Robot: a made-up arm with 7 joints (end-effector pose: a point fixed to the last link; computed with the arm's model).
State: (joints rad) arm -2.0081 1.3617 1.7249 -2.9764 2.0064 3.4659 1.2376
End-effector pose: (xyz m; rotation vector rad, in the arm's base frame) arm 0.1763 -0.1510 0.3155 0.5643 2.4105 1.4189
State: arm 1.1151 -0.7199 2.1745 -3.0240 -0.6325 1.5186 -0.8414
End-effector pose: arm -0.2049 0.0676 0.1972 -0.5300 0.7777 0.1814
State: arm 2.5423 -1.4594 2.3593 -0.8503 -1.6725 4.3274 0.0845
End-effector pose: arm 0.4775 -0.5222 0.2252 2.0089 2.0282 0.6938
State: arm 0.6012 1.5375 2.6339 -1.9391 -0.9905 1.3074 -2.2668
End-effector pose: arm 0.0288 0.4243 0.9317 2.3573 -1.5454 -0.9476
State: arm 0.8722 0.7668 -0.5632 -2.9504 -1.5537 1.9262 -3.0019
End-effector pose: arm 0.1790 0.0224 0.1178 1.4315 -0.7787 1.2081
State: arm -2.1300 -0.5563 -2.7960 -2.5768 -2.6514 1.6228 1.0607
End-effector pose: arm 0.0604 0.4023 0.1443 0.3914 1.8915 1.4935
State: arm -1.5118 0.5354 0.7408 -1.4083 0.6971 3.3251 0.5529
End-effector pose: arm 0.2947 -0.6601 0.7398 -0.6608 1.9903 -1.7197
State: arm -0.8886 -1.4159 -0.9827 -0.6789 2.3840 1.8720 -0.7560
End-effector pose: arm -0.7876 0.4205 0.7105 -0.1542 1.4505 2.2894
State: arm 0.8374 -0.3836 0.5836 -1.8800 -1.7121 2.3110 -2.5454
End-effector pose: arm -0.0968 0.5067 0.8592 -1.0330 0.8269 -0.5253
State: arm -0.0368 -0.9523 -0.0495 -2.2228 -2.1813 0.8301 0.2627
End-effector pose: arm 0.1684 -0.1061 0.9858 0.8428 -1.1050 -0.0749
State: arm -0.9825 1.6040 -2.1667 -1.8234 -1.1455 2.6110 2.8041
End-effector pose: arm -0.2271 -0.6658 0.6237 -0.2245 -0.5428 0.3766
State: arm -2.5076 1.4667 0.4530 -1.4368 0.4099 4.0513 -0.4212
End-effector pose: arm -0.4330 -0.5007 0.0724 0.4071 -2.1007 0.4445
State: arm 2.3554 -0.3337 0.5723 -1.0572 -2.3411 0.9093 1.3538
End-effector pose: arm -0.2657 -0.0411 1.2673 -1.6300 0.5131 -1.4029
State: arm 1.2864 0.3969 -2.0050 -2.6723 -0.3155 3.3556 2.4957
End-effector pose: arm 0.3999 -0.2096 0.5885 -0.5076 2.5314 -1.1115
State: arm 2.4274 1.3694 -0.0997 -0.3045 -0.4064 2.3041 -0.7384
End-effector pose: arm -0.7302 0.6023 0.4644 0.2969 -2.7741 -1.1190
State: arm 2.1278 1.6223 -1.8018 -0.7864 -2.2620 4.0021 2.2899
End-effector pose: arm -0.0796 0.7259 0.3547 0.6837 2.0961 1.2121
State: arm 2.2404 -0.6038 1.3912 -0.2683 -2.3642 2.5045 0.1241
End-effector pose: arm 0.1439 -0.5590 1.0913 -0.3003 0.2366 -1.7095
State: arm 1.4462 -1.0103 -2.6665 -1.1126 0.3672 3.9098 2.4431
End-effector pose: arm 0.0239 -0.7714 0.4993 1.2579 1.0278 -1.3870
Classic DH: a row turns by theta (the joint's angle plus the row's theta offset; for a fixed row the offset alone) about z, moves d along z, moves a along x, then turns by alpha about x. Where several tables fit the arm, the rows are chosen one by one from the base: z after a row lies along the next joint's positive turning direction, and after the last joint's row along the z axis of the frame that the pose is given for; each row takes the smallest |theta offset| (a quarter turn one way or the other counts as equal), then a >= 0, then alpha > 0; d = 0 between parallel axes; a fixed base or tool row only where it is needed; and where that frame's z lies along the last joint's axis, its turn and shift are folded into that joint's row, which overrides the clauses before.
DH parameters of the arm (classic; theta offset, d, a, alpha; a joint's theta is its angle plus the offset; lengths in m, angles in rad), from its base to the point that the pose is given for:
joint 1: 0 0.3799 0 -1.5708
joint 2: 0 0 0 1.5708
joint 3: 0 0.4092 0.1106 1.5708
joint 4: 0 0 -0.0888 -1.5708
joint 5: 0 0.4136 0 1.5708
joint 6: 0 0 0.1272 1.5708
joint 7: 0 0 0 0

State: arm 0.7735 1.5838 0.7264 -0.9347 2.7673 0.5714 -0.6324
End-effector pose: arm 0.4038 0.7942 0.1058 0.4929 0.2095 0.4021
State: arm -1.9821 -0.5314 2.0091 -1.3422 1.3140 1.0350 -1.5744
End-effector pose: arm 0.7056 0.3173 0.7369 -1.2777 -1.7701 -0.2097
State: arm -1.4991 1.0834 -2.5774 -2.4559 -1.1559 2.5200 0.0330
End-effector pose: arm -0.3631 0.0553 0.7773 0.2363 1.9684 2.2651
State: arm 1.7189 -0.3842 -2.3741 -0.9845 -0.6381 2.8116 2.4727
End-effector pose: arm 0.3931 -0.4646 1.0501 -0.1135 1.7955 -1.4408
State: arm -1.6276 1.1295 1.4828 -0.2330 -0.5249 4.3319 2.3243
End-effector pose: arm 0.0176 -0.6510 0.7074 0.8581 -0.2766 -1.7384
